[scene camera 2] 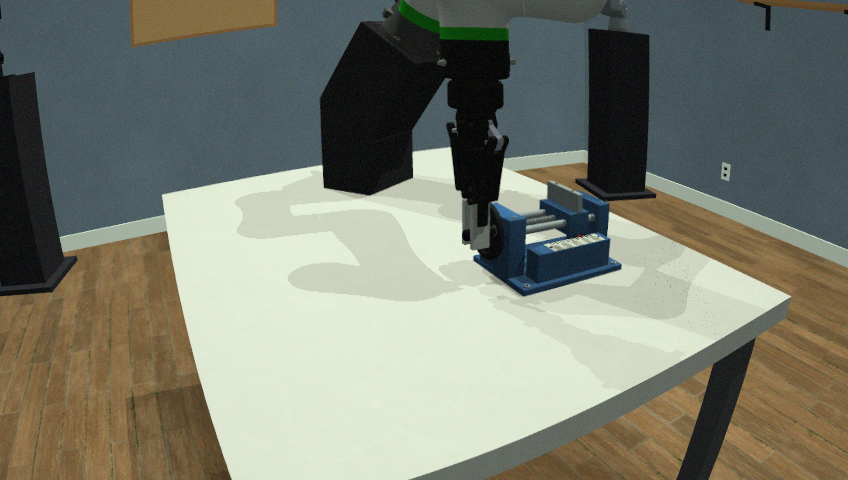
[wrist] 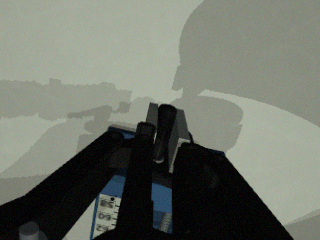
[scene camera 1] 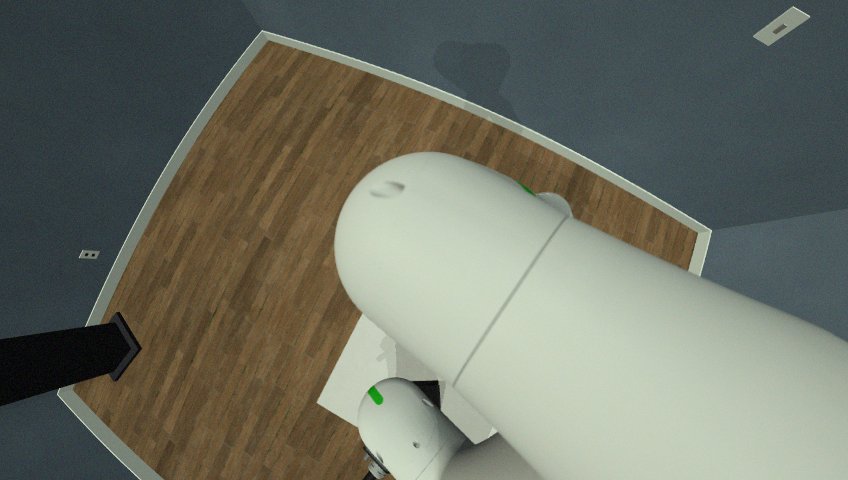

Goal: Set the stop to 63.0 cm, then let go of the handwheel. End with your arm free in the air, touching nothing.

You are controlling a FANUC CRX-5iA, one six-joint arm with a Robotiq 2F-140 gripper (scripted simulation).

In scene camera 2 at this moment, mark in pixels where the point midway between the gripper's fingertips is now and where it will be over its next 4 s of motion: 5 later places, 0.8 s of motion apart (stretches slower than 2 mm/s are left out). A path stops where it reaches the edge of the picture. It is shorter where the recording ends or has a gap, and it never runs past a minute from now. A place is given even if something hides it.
My gripper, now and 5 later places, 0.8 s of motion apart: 475, 245; 469, 227; 462, 224; 457, 227; 457, 228; 456, 231
